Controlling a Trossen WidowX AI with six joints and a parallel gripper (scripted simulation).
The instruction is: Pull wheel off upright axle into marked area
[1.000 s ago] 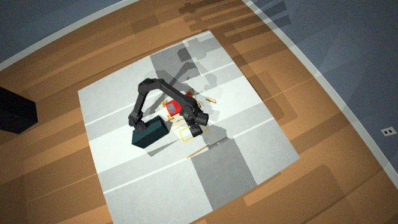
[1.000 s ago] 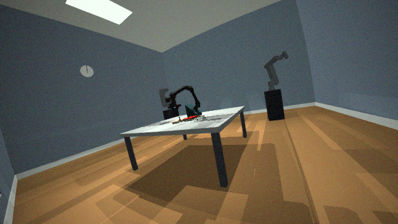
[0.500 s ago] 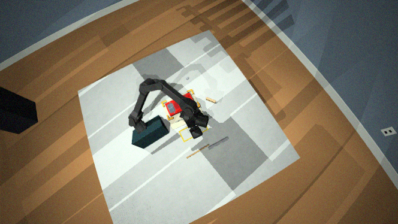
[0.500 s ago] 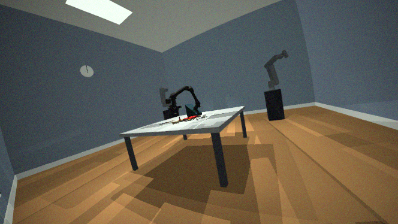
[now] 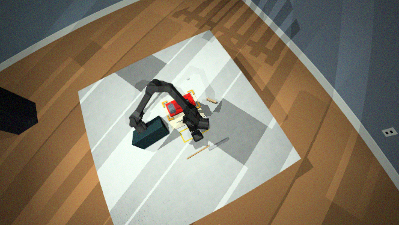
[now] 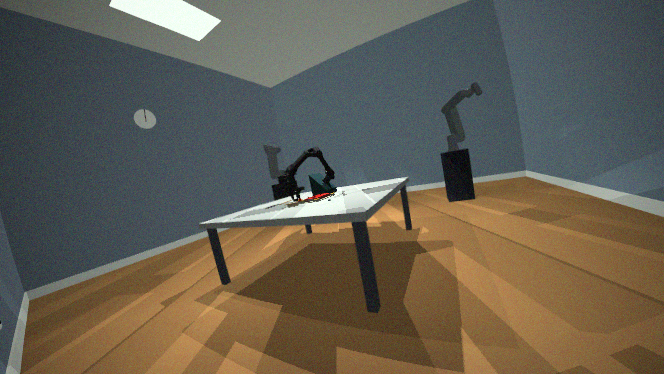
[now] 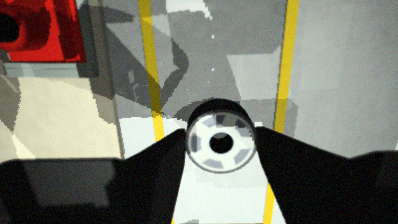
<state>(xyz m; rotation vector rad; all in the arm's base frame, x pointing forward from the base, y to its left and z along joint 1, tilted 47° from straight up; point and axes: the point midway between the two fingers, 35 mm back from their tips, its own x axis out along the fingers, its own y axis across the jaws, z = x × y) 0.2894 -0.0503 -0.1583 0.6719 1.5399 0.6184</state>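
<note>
My gripper tip is right at the wheel. The rest, counted from my gripper tip: wooden block 220 mm ahead, 130 mm to the left; thin wooden stick 140 mm to the right, 50 mm behind, 10 mm below; grey bar 170 mm to the right, 100 mm ahead, 10 mm below.
</note>
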